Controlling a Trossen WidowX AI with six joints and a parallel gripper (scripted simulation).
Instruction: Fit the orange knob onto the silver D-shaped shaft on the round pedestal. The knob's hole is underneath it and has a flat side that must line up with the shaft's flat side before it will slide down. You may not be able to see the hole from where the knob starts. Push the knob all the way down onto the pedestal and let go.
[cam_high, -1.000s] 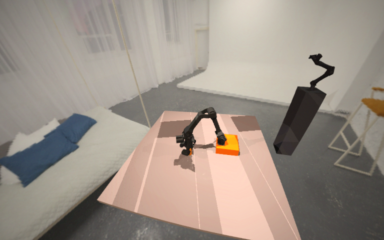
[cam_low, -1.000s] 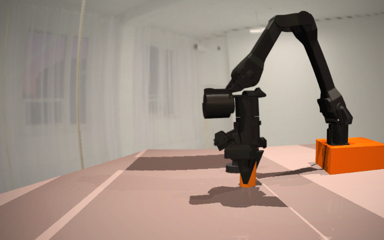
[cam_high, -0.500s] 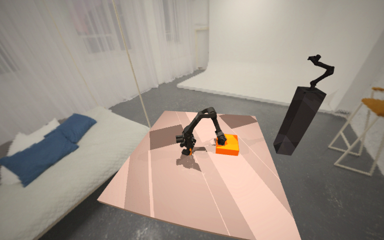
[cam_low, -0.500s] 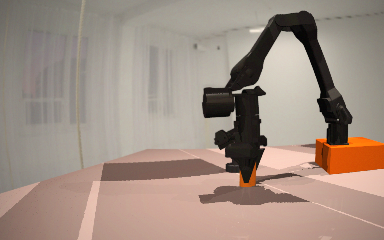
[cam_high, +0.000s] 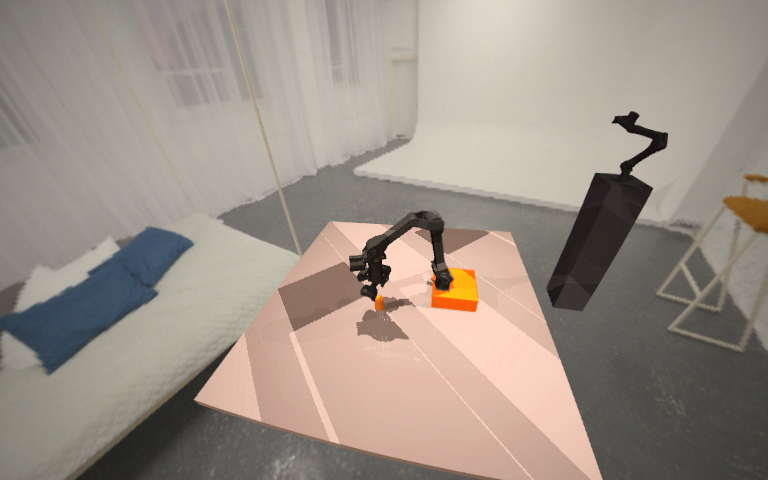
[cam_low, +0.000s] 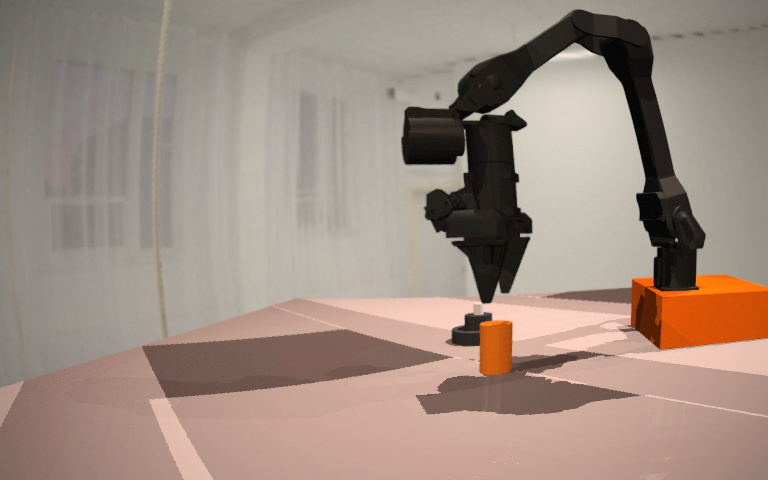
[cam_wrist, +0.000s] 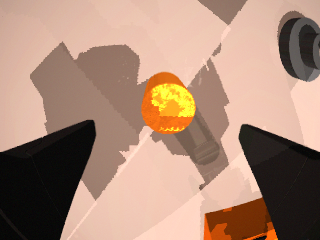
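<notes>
My gripper tip is now 5 cm above the orange knob. Round my gripper tip: dark round pedestal 19 cm to the right, 6 cm below, 5 cm ahead.
</notes>
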